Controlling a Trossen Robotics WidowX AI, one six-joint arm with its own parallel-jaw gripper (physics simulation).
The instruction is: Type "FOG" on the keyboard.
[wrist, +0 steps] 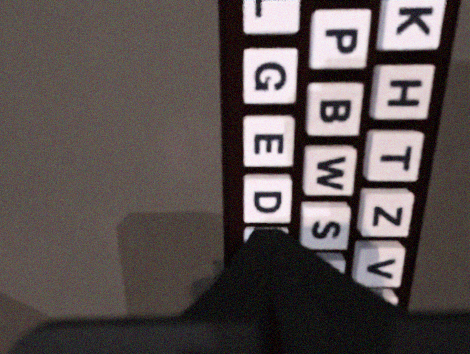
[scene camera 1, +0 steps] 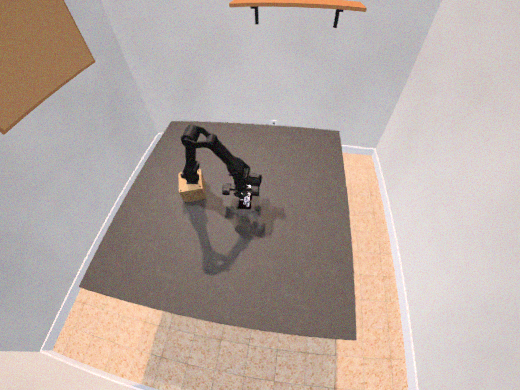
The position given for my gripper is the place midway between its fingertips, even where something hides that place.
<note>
In view: my gripper [wrist: 266, 241] and a keyboard [wrist: 233, 41].
</note>
